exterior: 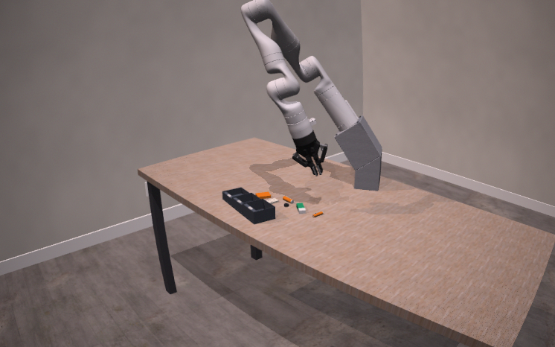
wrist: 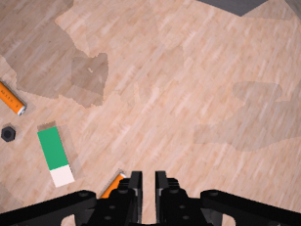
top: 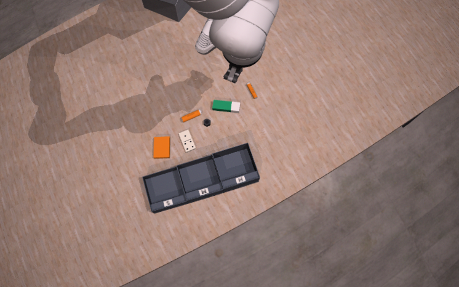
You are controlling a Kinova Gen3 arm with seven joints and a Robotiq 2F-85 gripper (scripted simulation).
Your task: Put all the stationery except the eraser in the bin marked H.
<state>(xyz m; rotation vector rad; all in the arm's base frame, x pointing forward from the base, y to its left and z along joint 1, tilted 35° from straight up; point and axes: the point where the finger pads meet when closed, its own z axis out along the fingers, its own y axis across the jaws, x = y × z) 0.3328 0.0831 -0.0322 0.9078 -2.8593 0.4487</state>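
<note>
The bin marked H is 200 mm to the right of my hand, 140 mm below it and 140 mm ahead of it. The rest, counted from my hand: black nut (160 mm below, 110 mm to the right, 30 mm ahead); then orange stick (160 mm below, 20 mm to the left, 20 mm ahead); then white eraser (150 mm below, 50 mm to the right, 20 mm ahead).
</note>
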